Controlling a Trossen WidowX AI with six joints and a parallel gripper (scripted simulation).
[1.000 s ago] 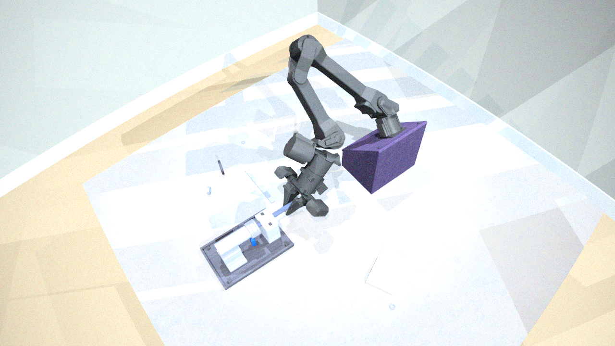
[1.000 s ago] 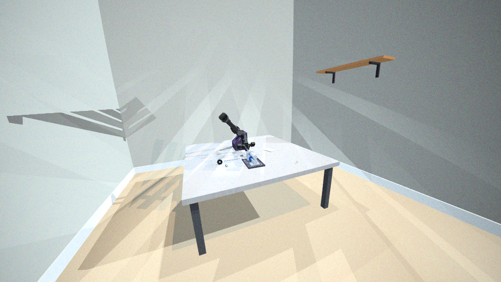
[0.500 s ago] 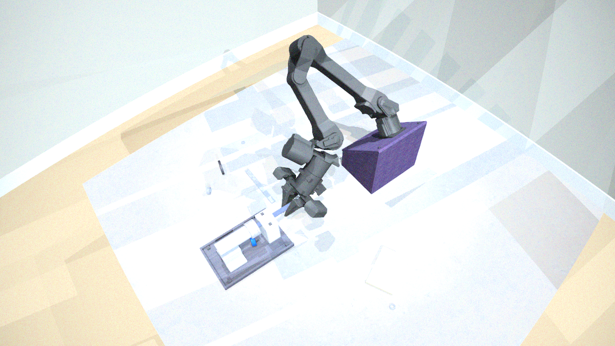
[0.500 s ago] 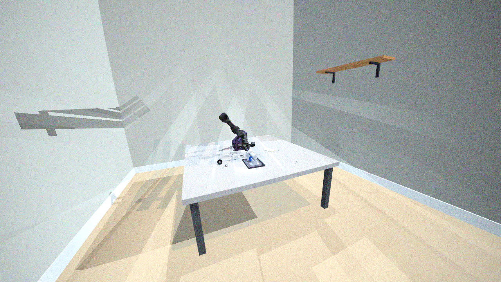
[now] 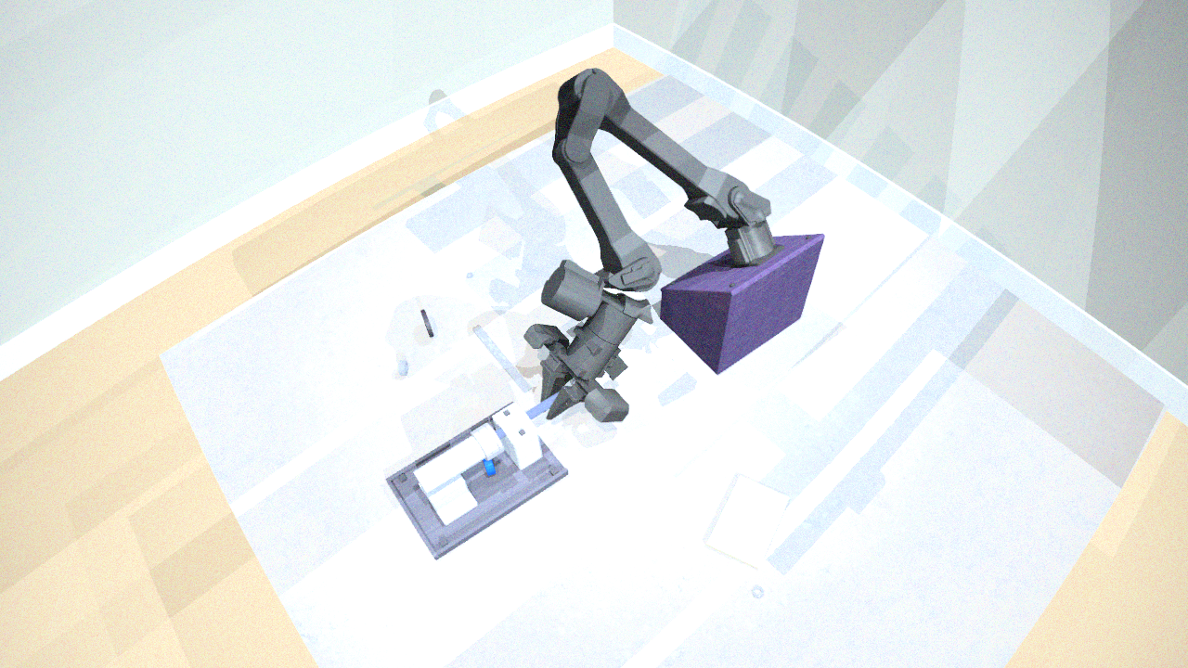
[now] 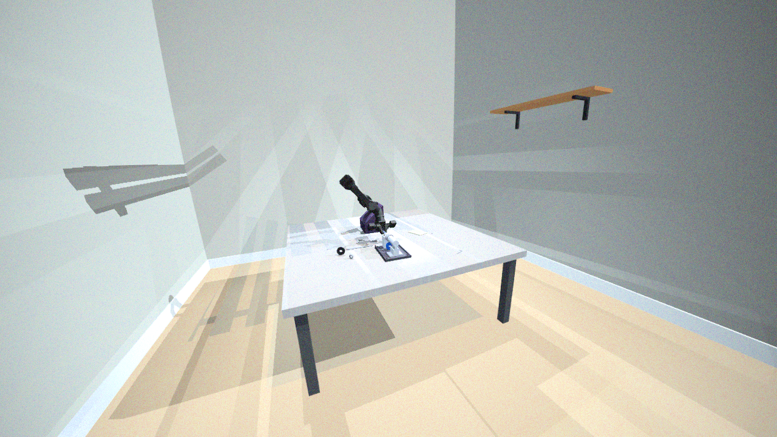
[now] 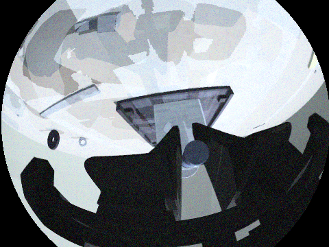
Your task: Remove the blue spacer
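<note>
Now: the shaft 6 cm ahead of my gripper tip and 3 cm above it. Also, from my gripper tip: blue spacer 10 cm ahead, 2 cm below, 1 cm to the right; then black ring 29 cm to the right, 3 cm below, 3 cm ahead; then thin metal strip 16 cm to the right, 5 cm below, 3 cm behind.
</note>
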